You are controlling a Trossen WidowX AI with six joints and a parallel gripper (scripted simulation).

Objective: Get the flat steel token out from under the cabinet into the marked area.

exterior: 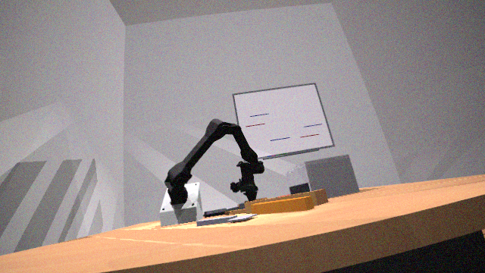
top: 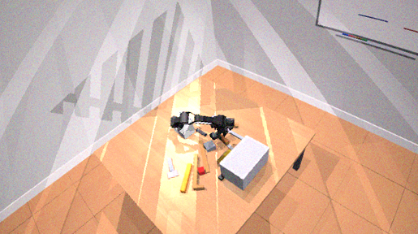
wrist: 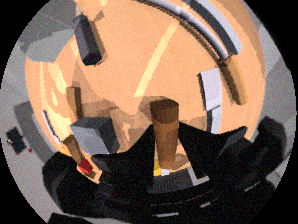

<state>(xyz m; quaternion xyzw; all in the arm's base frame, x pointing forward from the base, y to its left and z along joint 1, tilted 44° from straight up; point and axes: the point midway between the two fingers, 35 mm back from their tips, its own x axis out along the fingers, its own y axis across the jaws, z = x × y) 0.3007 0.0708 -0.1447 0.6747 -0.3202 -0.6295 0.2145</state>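
My gripper tip is now 12 cm to the left of the grey block, 1 cm below it and 1 cm past it. Also, from my gripper tip: thin wooden stick: 21 cm to the right, 1 cm ahead; red block: 31 cm to the right, 10 cm ahead, 1 cm above; grey bar: 16 cm behind, 15 cm to the left.
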